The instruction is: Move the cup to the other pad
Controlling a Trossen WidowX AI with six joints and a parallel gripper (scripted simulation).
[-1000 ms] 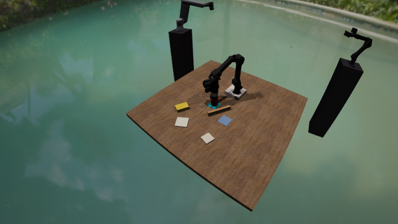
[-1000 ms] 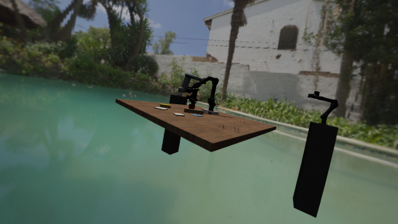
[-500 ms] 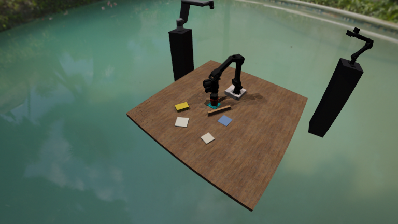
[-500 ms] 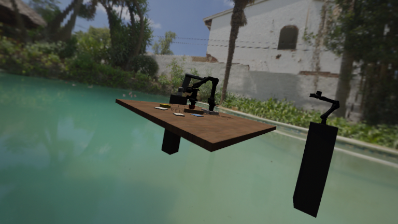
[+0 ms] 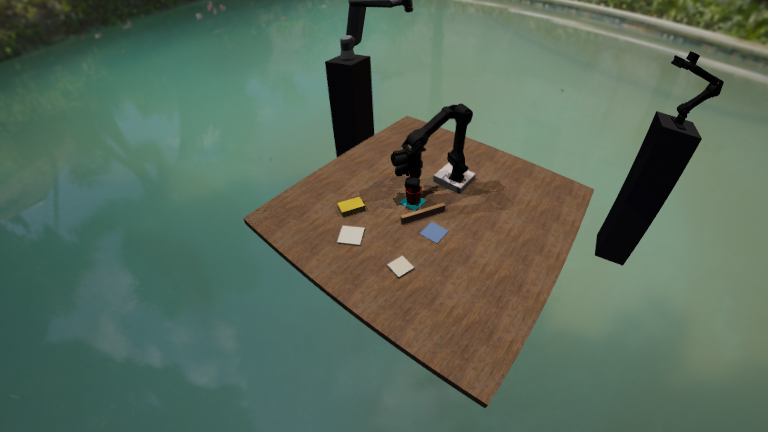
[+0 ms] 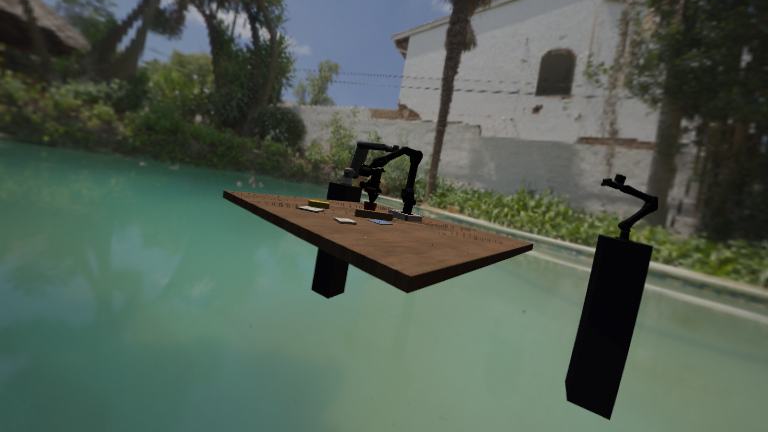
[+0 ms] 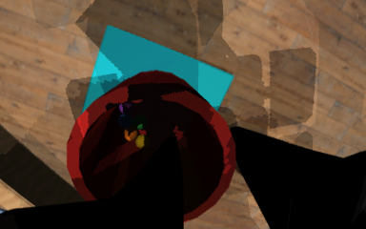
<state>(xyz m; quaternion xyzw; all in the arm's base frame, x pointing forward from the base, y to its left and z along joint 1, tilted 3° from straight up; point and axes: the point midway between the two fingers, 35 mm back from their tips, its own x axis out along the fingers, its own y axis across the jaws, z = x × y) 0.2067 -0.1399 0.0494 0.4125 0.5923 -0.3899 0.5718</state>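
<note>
My gripper tip is 2 cm short of the red cup, 1 cm to the right of it and 2 cm above it. The rest, counted from my gripper tip: green marble 3 cm ahead, 2 cm to the left, 4 cm below; then wooden bar 9 cm ahead, 10 cm to the left, 5 cm below; then cyan pad 3 cm ahead, 1 cm to the left, 7 cm below.
</note>
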